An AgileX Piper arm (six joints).
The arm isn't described. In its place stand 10 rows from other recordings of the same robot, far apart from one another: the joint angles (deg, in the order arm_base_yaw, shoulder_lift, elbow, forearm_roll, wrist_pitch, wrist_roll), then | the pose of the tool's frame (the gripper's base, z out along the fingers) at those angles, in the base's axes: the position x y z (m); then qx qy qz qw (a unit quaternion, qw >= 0).
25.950 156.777 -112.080 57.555 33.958 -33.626 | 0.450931 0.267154 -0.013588 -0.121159 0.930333 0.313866 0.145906
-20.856 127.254 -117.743 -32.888 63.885 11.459 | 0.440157 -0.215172 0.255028 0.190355 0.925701 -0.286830 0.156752
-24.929 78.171 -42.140 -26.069 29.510 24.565 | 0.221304 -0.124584 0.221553 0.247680 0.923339 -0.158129 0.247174
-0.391 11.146 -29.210 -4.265 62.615 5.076 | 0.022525 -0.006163 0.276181 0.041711 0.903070 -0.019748 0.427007
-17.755 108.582 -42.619 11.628 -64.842 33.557 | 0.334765 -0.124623 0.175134 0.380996 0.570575 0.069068 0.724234
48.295 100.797 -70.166 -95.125 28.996 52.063 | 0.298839 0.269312 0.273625 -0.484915 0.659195 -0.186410 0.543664
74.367 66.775 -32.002 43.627 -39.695 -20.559 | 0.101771 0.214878 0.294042 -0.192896 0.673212 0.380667 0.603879
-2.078 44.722 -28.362 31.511 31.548 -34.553 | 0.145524 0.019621 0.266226 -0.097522 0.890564 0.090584 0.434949
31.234 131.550 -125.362 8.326 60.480 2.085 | 0.430613 0.274548 0.246227 -0.224739 0.940760 0.137031 0.213743
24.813 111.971 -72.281 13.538 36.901 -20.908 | 0.348399 0.175170 0.160699 -0.305511 0.935001 0.090296 0.155827
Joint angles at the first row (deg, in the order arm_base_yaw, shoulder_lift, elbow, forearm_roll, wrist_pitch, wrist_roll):
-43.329, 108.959, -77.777, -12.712, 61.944, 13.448
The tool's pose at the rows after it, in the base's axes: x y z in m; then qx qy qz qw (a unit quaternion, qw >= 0):
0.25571 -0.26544 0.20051 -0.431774 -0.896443 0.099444 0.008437
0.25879 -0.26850 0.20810 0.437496 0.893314 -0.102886 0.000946
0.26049 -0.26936 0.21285 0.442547 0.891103 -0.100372 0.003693
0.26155 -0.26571 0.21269 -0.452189 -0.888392 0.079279 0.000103
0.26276 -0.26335 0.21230 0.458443 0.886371 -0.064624 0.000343
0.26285 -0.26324 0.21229 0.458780 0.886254 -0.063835 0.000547
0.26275 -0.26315 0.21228 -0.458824 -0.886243 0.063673 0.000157
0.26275 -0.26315 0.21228 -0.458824 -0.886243 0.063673 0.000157
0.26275 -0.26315 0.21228 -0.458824 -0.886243 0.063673 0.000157
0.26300 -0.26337 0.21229 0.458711 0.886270 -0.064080 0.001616
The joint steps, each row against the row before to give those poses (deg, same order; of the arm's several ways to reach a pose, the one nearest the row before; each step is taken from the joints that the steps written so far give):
0.001, 0.000, -0.751, 0.107, 0.634, 0.288
-0.001, 0.000, -1.805, 0.000, 0.708, 0.503
0.000, 0.000, -1.160, 0.494, 0.948, 0.219
-0.001, 0.000, -0.126, 2.505, 1.161, -0.001
0.001, 0.001, 0.000, 1.803, 0.372, 0.001
-0.001, -0.001, 0.000, 0.102, 0.001, -0.001
0.001, -0.001, 0.001, 0.000, 0.082, 0.001
0.000, 0.000, 0.000, 0.000, 0.000, 0.000
0.000, 0.000, 0.000, 0.000, 0.000, 0.000
-0.001, 0.001, 0.000, 0.000, -0.209, -0.001

